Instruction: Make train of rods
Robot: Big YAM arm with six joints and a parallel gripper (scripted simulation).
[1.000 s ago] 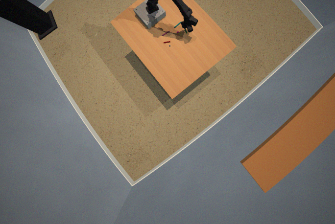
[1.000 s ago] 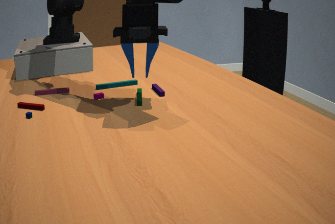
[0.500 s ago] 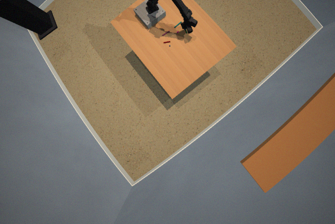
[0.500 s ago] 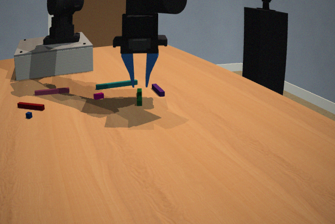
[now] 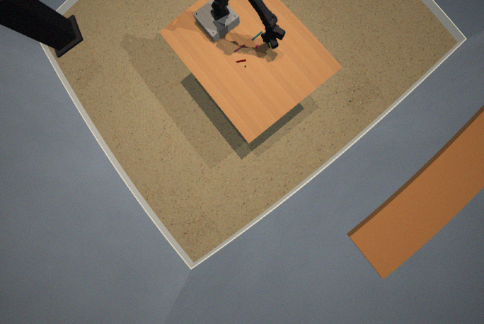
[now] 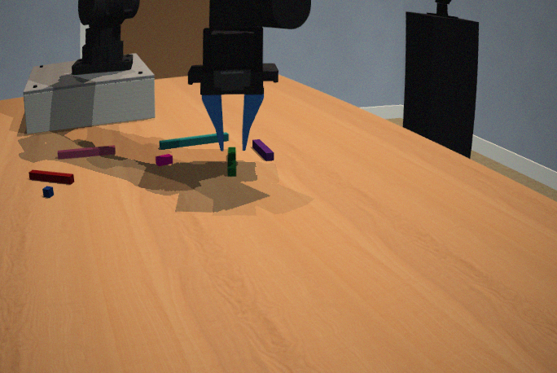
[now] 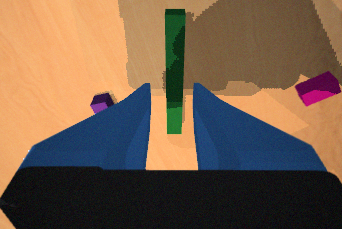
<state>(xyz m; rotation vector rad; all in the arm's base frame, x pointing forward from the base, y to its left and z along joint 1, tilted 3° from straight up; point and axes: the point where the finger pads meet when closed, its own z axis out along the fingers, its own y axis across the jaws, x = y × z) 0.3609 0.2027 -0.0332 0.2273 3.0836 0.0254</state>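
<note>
Right now my hand is 2 cm above the green rod. Also, from my hand: turquoise rod: 10 cm behind, 4 cm to the right, 2 cm below; magenta rod: 2 cm behind, 9 cm to the right, 2 cm below; purple rod: 4 cm behind, 4 cm to the left, 2 cm below.
</note>
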